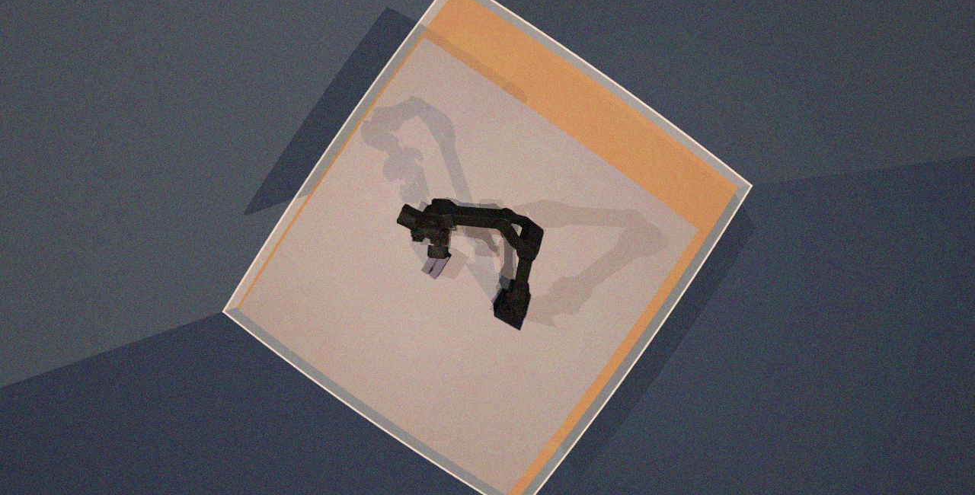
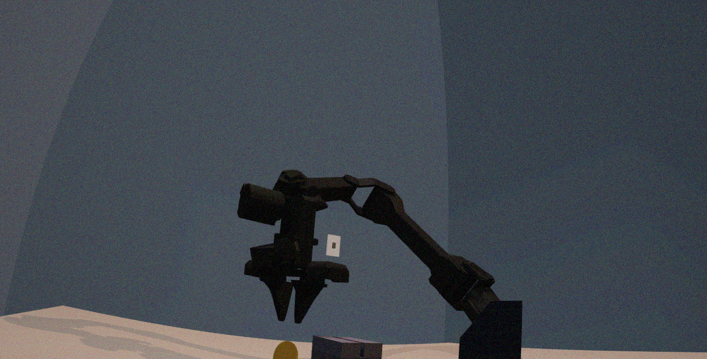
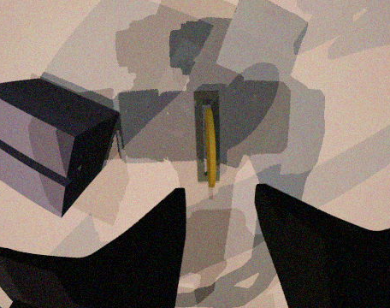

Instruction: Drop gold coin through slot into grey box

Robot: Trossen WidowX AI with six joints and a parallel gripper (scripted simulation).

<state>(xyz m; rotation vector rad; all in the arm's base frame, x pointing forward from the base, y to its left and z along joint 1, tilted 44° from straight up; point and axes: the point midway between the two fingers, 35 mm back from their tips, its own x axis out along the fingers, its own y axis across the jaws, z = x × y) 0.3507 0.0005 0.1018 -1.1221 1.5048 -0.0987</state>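
Now: gripper tip 6 cm above the coin.
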